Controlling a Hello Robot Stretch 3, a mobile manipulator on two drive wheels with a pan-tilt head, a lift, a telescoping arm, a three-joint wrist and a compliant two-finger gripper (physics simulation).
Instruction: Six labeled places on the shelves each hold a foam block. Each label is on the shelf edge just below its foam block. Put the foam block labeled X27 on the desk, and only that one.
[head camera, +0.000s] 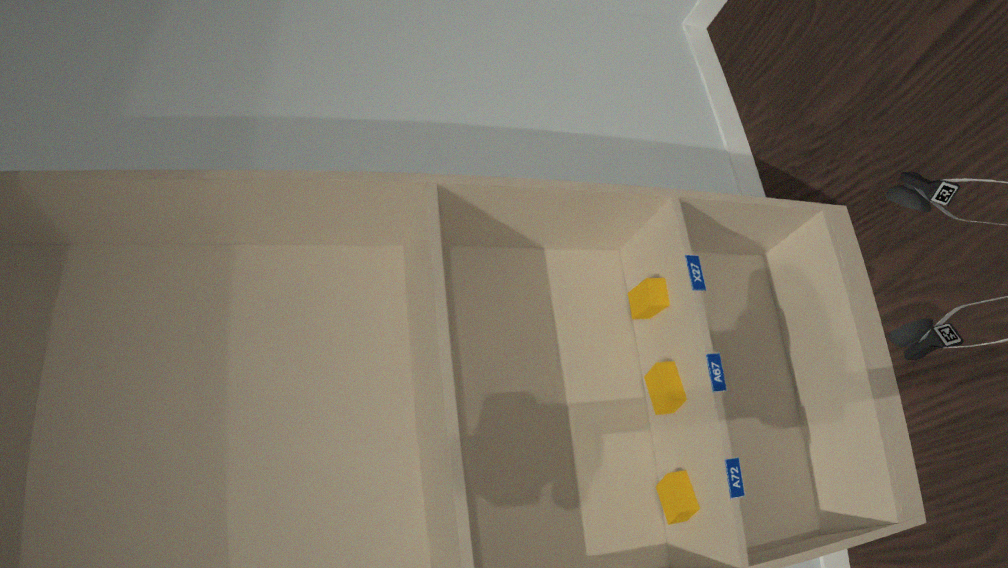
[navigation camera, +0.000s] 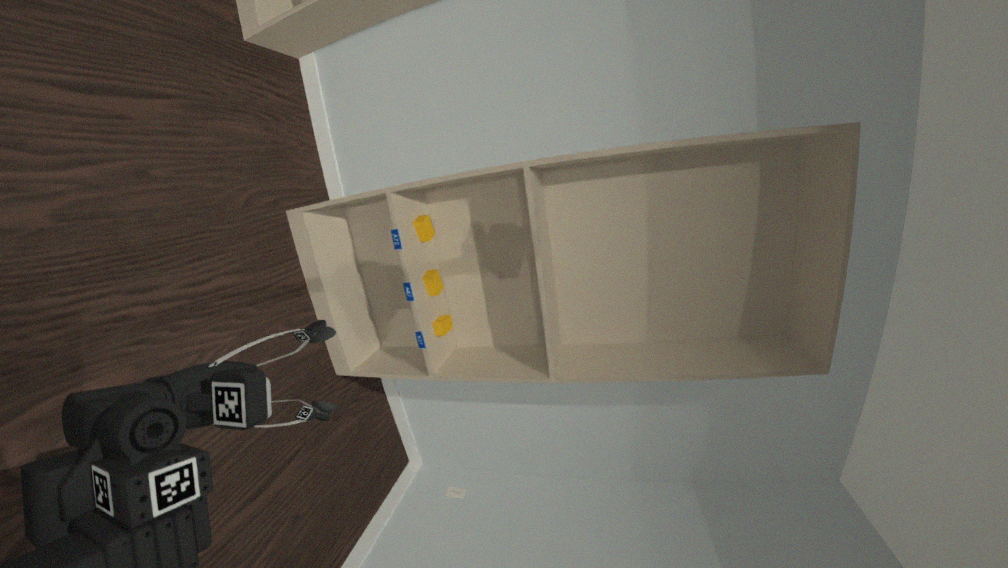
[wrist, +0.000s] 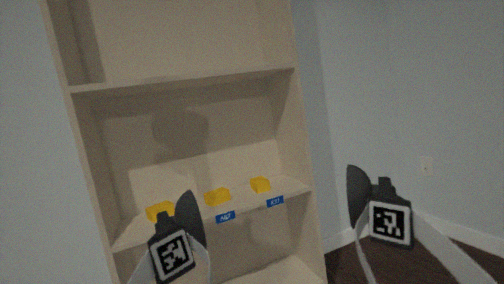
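The yellow foam block above label X27 (head camera: 649, 297) (navigation camera: 442, 325) (wrist: 260, 184) sits on the shelf board, at the end nearest the room corner. Its blue X27 label (head camera: 695, 273) (navigation camera: 420, 340) (wrist: 275, 201) is on the shelf edge below it. The block above A67 (head camera: 665, 387) (navigation camera: 432, 282) (wrist: 217, 196) and the block above A72 (head camera: 677, 496) (navigation camera: 423, 228) (wrist: 160, 211) sit beside it on the same board. My gripper (head camera: 911, 266) (navigation camera: 322, 371) (wrist: 271, 198) is open and empty, out in front of the bookshelf and apart from the blocks. The desk does not show.
The beige bookshelf (head camera: 431, 352) (navigation camera: 539, 275) (wrist: 185, 80) stands against the blue-grey wall, with side panels and boards around the blocks. Part of another beige shelf unit (navigation camera: 303, 29) shows at the top of the navigation view. Dark wood floor lies in front. A wall outlet (navigation camera: 455, 492) (wrist: 426, 165) is near the corner.
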